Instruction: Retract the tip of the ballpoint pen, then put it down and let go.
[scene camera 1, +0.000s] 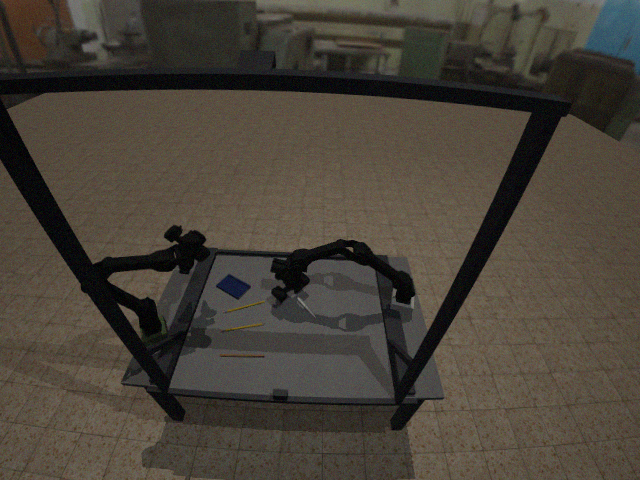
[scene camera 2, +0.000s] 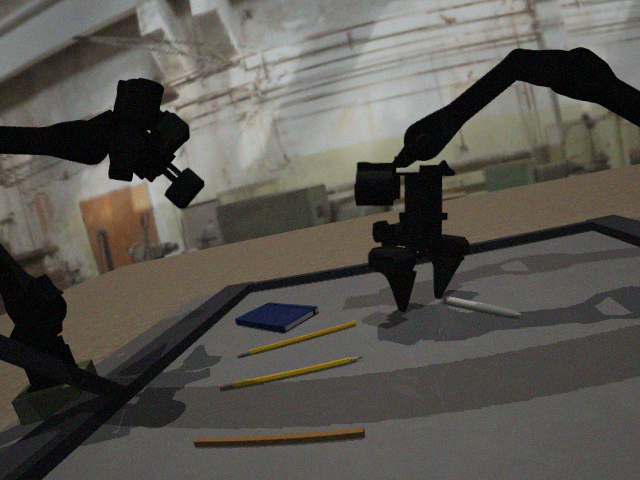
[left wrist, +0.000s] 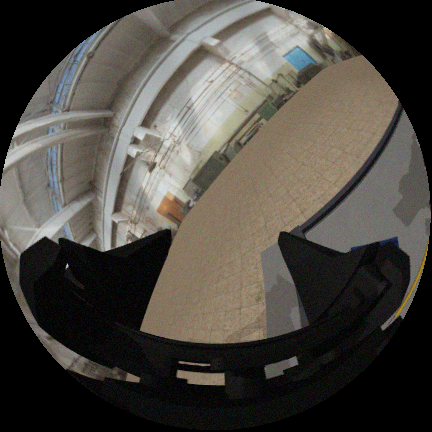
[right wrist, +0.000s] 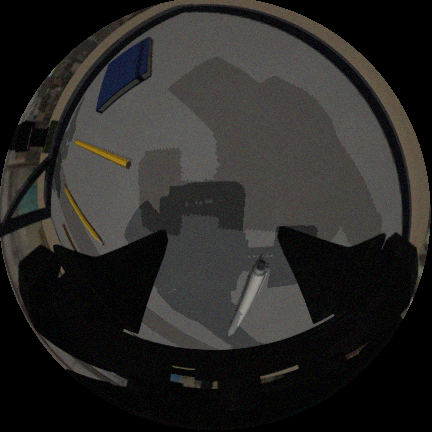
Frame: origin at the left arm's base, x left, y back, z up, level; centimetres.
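Where they show: left gripper, fingertip midpoint: (scene camera 2: 169, 168) (left wrist: 226, 236); right gripper, fingertip midpoint: (scene camera 1: 287, 297) (scene camera 2: 421, 304) (right wrist: 223, 234); left arm's base, origin of the base link: (scene camera 1: 152, 328); right arm's base, origin of the base link: (scene camera 1: 403, 297).
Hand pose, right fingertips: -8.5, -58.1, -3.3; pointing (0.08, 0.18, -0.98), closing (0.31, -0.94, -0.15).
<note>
Things, the pixels of their centre, and the offset from my right fingertips, as dx, dy, dz.
- white ballpoint pen, body centre: (right wrist: 242, 311) (scene camera 2: 481, 306) (scene camera 1: 306, 307) -8.6, -5.1, -0.2
- blue notebook, body centre: (scene camera 2: 275, 316) (right wrist: 124, 66) (scene camera 1: 233, 286) +18.2, +20.1, -0.1
- orange-brown stick, body centre: (scene camera 2: 274, 439) (scene camera 1: 242, 355) -17.6, +28.6, -0.4
A white ballpoint pen (scene camera 1: 306, 306) (scene camera 2: 480, 306) (right wrist: 248, 297) lies flat on the grey table. In scene camera 2 its dark end is at the picture's left, close to a fingertip of my right gripper. My right gripper (scene camera 2: 421, 304) (right wrist: 223, 234) is open and points down, low over the table. In the right wrist view the pen shows between its two fingers, nearer the finger at the picture's right, and is not gripped. My left gripper (left wrist: 226, 236) is open and empty, raised high at the left side of the table. Whether the pen's tip is out is too small to tell.
A blue notebook (scene camera 1: 233, 286) (scene camera 2: 276, 316) (right wrist: 125, 74) lies at the back left of the table. Two yellow pencils (scene camera 1: 244, 306) (scene camera 2: 294, 373) lie in front of it. An orange-brown stick (scene camera 1: 241, 355) (scene camera 2: 279, 438) lies nearer the front. A dark frame (scene camera 1: 488, 217) rises around the table.
</note>
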